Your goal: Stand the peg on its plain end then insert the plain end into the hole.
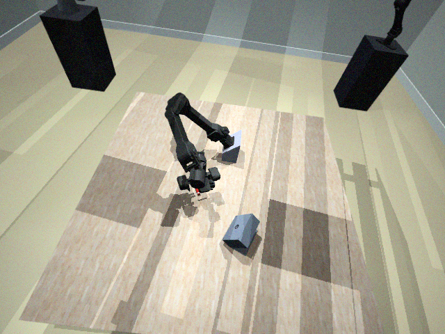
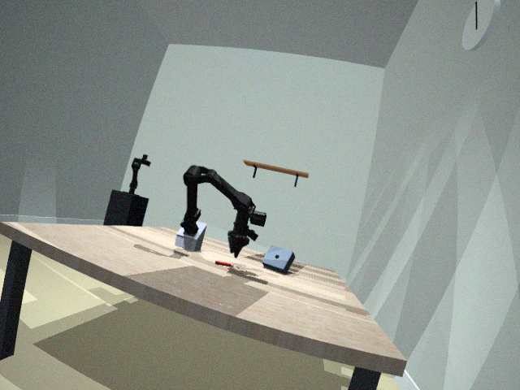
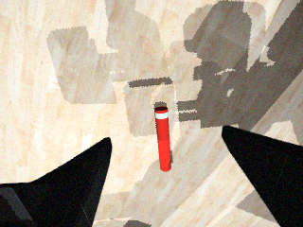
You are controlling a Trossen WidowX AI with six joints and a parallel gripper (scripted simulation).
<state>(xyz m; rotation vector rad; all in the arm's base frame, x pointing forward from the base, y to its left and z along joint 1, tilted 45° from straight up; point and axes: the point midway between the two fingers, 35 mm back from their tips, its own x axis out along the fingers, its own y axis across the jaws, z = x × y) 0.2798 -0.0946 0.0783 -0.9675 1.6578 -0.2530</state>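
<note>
The red peg lies 5 cm below my gripper tip, 1 cm to the right of it and 1 cm behind it. Also, from my gripper tip: grey sloped panel 21 cm to the left, 19 cm ahead, 1 cm above.
</note>
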